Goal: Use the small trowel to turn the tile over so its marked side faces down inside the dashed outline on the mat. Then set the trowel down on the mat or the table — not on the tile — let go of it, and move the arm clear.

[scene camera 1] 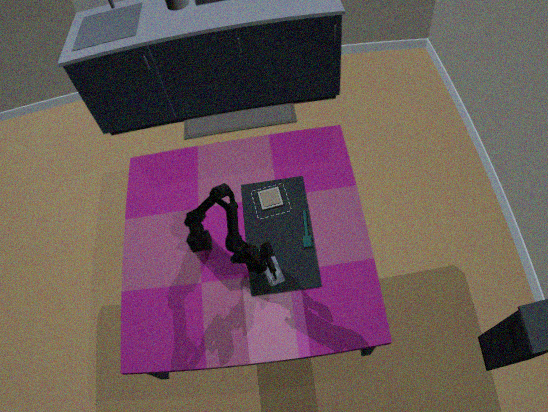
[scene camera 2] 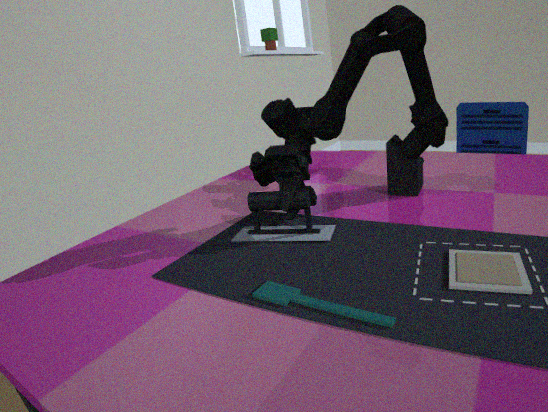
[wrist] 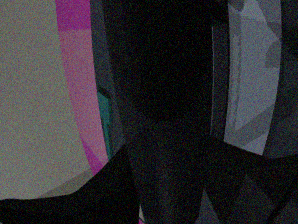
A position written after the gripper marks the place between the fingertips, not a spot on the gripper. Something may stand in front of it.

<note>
In view: the gripper (scene camera 2: pixel 287 215), a tile (scene camera 2: pixel 484 271) and a teal trowel (scene camera 2: pixel 274 292).
The gripper is seen too in the wrist view (wrist: pixel 161 136).
</note>
